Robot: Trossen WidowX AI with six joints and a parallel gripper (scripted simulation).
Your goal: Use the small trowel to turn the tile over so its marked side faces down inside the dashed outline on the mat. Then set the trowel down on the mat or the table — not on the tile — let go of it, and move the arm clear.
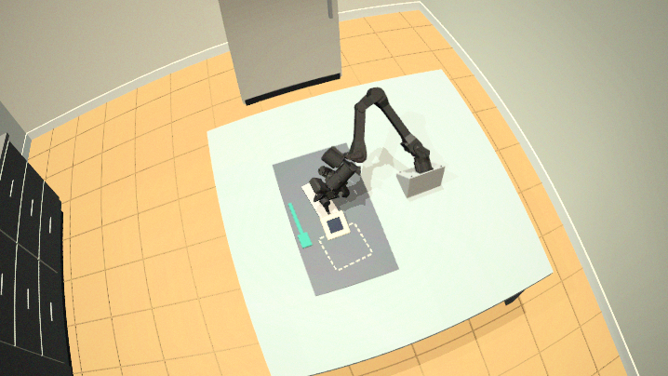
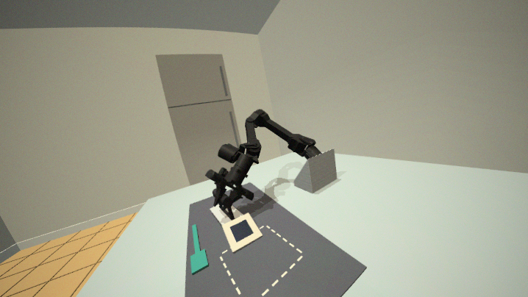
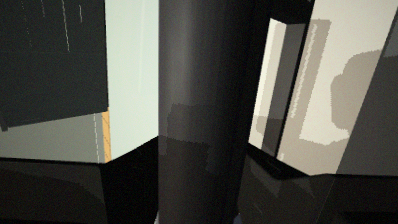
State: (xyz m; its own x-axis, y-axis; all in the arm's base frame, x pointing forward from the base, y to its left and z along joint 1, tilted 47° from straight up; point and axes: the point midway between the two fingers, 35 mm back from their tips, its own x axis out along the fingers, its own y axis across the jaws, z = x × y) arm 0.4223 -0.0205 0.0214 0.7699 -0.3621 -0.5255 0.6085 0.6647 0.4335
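The square tile lies 4 cm behind my gripper tip, 9 cm to the left of it and 5 cm below it. From my gripper tip the other things lie so: grey mat: 5 cm behind, 4 cm to the left, 9 cm below; green trowel: 9 cm ahead, 6 cm to the left, 6 cm below.
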